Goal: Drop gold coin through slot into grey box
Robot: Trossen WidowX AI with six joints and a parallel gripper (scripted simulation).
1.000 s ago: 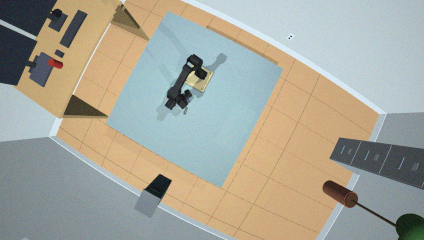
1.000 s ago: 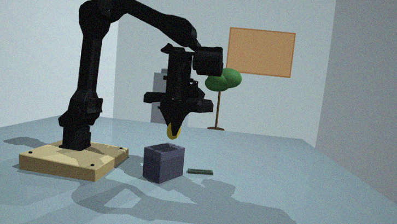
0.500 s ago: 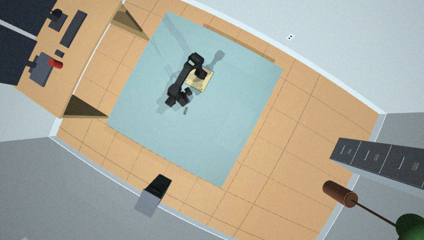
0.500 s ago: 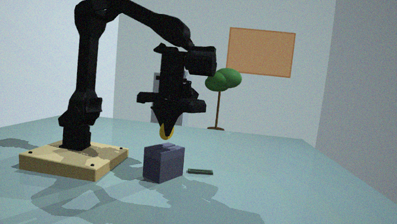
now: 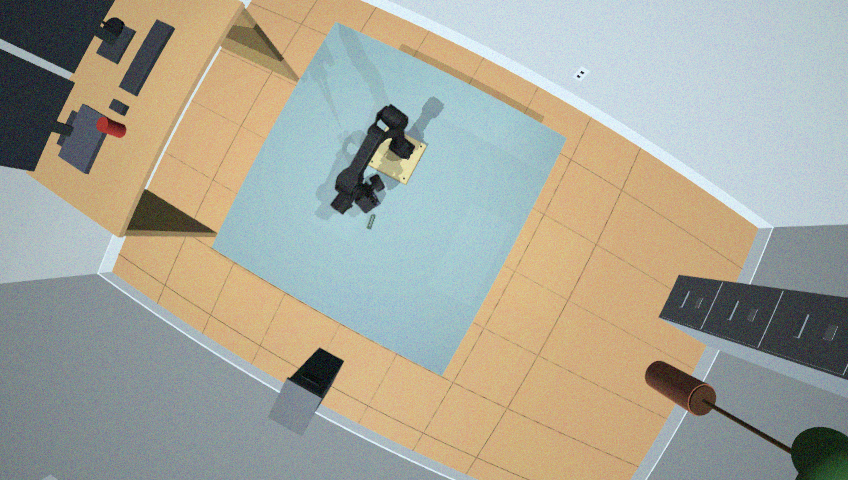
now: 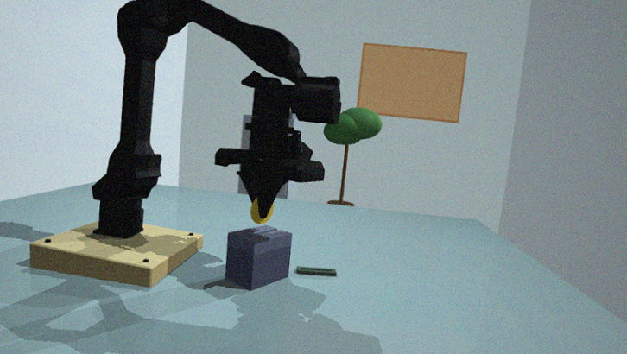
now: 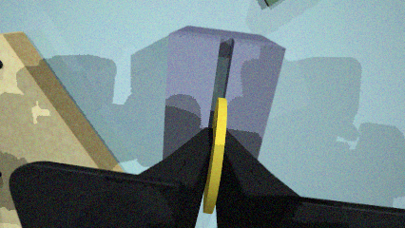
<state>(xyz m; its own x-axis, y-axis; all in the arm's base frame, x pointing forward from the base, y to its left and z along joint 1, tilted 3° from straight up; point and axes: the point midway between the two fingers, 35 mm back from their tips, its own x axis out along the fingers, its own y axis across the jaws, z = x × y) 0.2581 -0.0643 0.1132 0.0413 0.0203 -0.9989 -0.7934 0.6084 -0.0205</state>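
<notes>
Now: the gold coin 10 mm above my gripper tip.
</notes>
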